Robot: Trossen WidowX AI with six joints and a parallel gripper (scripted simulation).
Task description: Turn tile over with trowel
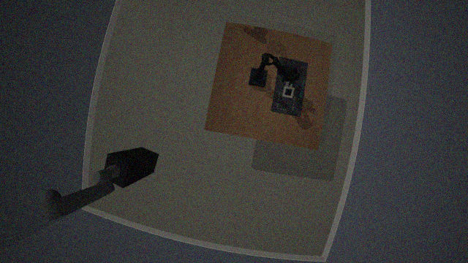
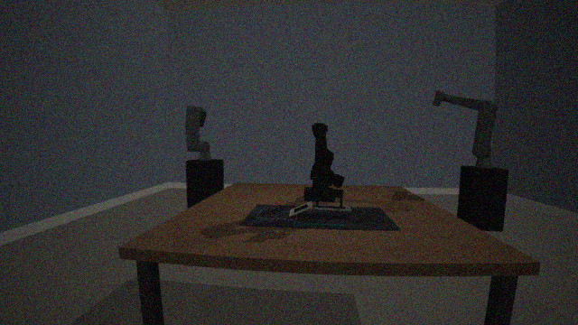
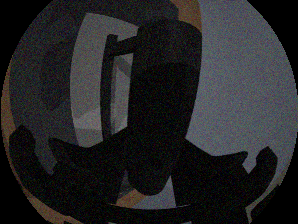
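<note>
My gripper tip is now 10 mm short of the dark mat, 30 mm to the left of it and 100 mm above it. Also, from my gripper tip: tile (110 mm to the right, 50 mm below); then trowel (30 mm behind, 10 mm to the right, 10 mm below).
</note>
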